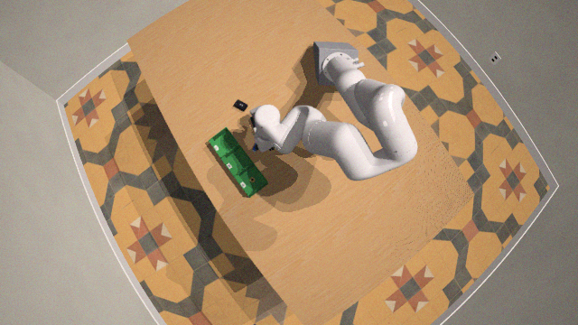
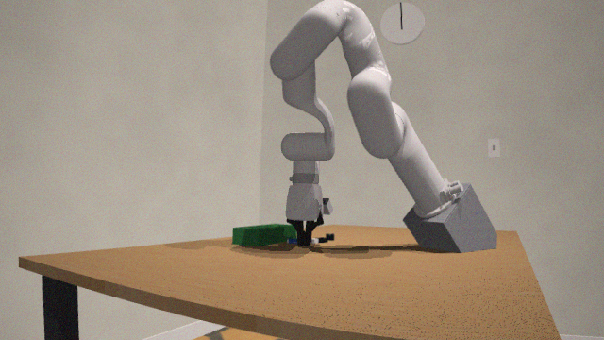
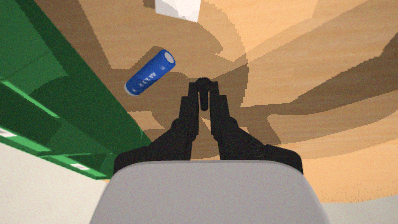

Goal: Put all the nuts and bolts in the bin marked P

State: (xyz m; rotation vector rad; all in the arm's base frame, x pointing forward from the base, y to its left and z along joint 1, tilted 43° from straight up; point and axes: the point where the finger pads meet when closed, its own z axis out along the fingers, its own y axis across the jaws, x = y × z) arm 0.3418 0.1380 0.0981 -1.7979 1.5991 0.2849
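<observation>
The blue cylindrical battery lies 50 mm ahead of my hand, 20 mm to the right of it and 10 mm below it. Round my hand: white piece: 90 mm to the right, 30 mm ahead, 10 mm below; green bin: 130 mm ahead, 20 mm to the left; black bolt: 20 mm below, 10 mm to the right.
</observation>
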